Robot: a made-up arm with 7 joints. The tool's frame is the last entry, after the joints.
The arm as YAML. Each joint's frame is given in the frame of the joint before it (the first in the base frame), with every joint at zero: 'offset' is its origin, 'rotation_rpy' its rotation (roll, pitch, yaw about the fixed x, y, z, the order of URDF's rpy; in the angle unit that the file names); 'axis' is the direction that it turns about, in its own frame. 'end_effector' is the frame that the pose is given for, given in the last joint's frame.
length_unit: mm
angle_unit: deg
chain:
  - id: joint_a
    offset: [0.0, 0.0, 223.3]
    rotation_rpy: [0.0, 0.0, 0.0]
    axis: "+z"
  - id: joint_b
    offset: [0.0, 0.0, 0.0]
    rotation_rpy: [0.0, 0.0, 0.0]
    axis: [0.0, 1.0, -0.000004]
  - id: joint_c
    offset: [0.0, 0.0, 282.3]
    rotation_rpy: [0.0, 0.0, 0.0]
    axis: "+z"
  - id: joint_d
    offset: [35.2, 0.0, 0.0]
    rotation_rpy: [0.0, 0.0, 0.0]
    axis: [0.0, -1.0, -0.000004]
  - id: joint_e
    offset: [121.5, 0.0, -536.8]
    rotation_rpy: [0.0, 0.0, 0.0]
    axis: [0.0, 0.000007, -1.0]
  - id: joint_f
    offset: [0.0, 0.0, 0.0]
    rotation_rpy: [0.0, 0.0, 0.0]
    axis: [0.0, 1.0, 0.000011]
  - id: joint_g
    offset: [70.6, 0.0, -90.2]
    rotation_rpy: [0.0, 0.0, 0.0]
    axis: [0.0, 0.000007, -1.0]
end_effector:
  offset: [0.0, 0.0, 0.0]
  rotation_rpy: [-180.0, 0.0, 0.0]
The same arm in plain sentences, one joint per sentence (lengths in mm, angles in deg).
The arm has seven revolute joints in a row. What follows holds with every joint at zero, and every direction is one of the base frame's. Joint 1 sits 223.3 mm along +z from the base frame's origin and turns about +z. Joint 2 sits at the same point as joint 1 and turns about +y. Joint 3 sits 282.3 mm along +z from joint 2 and turns about +z. Joint 4 sits 35.2 mm along +x from joint 3 and turns about -y. Joint 5 sits 121.5 mm along +x and 536.8 mm along -z from joint 4 and turns about -z. Joint 6 sits at the same point as joint 5 and turns about +y. Joint 7 sits 70.6 mm along +x and 90.2 mm along -z from joint 6 and turns about -z. The tool frame, which is the frame that the pose is given for, sits at the same point as joint 7; its axes are the base frame's turned by roll 180.00, pitch 0.00 and yaw 0.00 deg (as in URDF: about the fixed x, then y, then z).
